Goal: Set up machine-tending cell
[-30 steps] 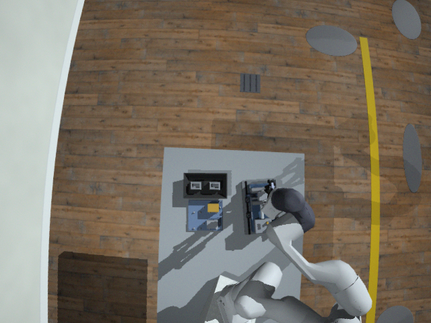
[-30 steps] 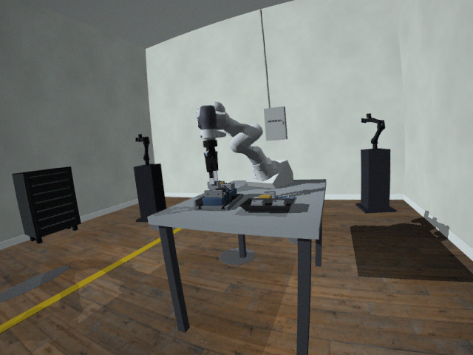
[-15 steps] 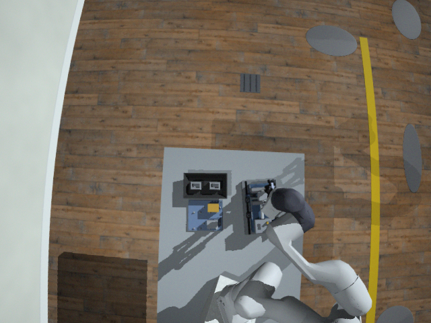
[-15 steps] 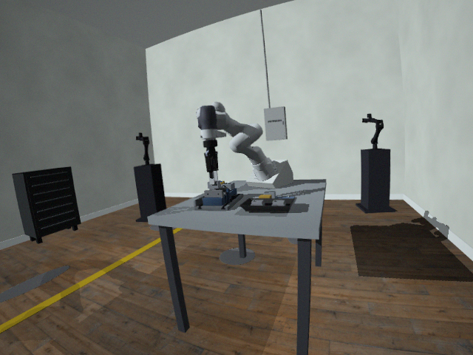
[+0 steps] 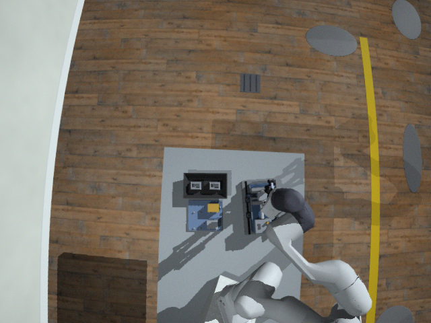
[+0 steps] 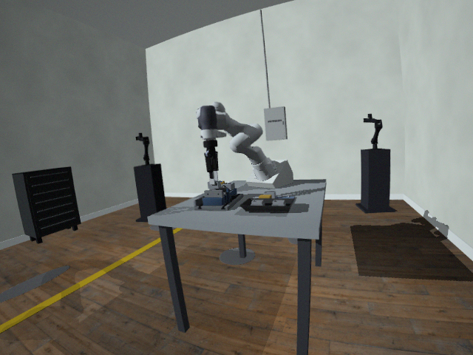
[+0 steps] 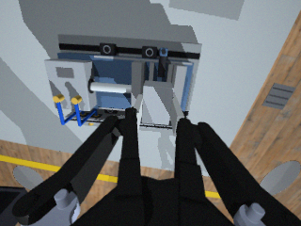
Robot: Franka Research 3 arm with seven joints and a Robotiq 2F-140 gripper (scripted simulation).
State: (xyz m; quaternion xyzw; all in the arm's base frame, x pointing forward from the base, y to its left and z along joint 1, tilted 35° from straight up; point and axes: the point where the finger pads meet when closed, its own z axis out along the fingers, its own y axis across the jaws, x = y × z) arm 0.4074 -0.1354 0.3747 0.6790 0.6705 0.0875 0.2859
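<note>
The vise lies 12 cm below my hand, 6 cm behind it and 1 cm to the left of it. From my hand the other things lie so: brass blank 27 cm to the left, 13 cm below, 2 cm behind.
</note>
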